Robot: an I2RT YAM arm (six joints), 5 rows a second.
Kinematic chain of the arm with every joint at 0, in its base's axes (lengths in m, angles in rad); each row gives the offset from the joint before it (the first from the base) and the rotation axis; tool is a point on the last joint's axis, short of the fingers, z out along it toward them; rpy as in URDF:
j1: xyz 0 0 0.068 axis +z
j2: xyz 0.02 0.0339 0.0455 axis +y
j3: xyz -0.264 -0.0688 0 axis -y
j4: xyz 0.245 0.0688 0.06 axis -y
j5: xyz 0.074 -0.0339 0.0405 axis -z
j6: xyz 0.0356 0 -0.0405 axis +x
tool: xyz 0 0 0 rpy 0 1.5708 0
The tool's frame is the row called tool.
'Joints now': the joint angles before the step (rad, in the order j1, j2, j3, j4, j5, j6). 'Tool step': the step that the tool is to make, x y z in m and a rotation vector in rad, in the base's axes. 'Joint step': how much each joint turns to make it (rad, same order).
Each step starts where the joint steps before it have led.
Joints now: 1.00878, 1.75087, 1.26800, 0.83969, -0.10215, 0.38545
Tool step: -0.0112, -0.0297, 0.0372, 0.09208, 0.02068, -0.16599
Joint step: 0.00002, -0.12767, -0.02074, -0.03987, 0.17882, -0.00161
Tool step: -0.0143, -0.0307, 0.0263, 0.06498, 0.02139, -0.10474
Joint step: -0.00040, -0.12551, -0.03544, -0.04681, 0.11688, 0.00265
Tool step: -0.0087, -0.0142, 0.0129, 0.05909, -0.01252, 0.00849
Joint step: -0.00042, -0.05406, -0.01707, 0.01521, 0.00206, 0.02308
